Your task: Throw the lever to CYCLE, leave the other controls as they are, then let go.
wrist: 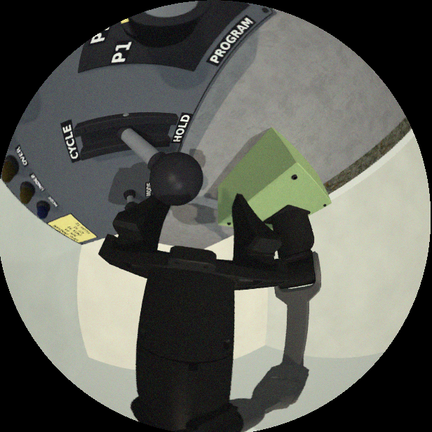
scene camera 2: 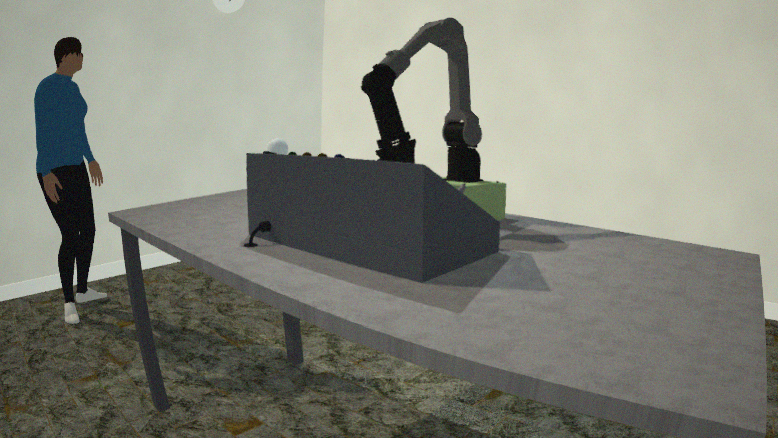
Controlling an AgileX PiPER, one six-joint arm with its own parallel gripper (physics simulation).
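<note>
The lever has a grey shaft and a round black knob. In the wrist view it rises from its dark slot between the CYCLE label and the HOLD label, with its knob leaning to the HOLD side. My gripper is open, its fingers wide apart. In the wrist view the knob appears just beyond the left fingertip, and nothing is held. In scene camera 2 the fingertips and lever are hidden behind the grey console.
The PROGRAM dial is beyond the lever. The small MODE switch is close to the left finger. Several small knobs and a yellow note are at the left. The green base block stands behind the console. A person stands beyond the table.
</note>
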